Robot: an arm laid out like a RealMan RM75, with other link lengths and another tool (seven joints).
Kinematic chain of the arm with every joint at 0, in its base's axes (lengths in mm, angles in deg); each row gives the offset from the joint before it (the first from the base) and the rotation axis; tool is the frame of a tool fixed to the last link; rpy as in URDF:
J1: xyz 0 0 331.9 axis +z
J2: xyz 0 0 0 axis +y
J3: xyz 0 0 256 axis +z
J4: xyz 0 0 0 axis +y
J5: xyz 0 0 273 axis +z
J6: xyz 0 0 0 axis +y
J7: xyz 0 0 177.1 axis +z
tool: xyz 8 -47 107 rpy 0 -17.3 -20.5
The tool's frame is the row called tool.
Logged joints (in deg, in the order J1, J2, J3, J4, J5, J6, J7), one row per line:
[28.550 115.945 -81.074 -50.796 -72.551 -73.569 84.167]
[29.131 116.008 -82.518 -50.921 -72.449 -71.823 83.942]
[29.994 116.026 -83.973 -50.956 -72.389 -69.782 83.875]
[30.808 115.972 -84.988 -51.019 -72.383 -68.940 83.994]
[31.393 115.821 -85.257 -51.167 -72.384 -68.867 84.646]
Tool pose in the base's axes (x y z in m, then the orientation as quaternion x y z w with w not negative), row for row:
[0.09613 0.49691 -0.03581 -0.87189 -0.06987 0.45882 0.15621]
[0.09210 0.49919 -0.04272 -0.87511 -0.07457 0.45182 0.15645]
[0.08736 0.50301 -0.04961 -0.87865 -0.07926 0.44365 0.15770]
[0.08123 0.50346 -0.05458 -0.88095 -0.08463 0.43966 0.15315]
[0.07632 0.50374 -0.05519 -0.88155 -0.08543 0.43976 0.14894]
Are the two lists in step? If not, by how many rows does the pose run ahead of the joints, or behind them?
They are in step.
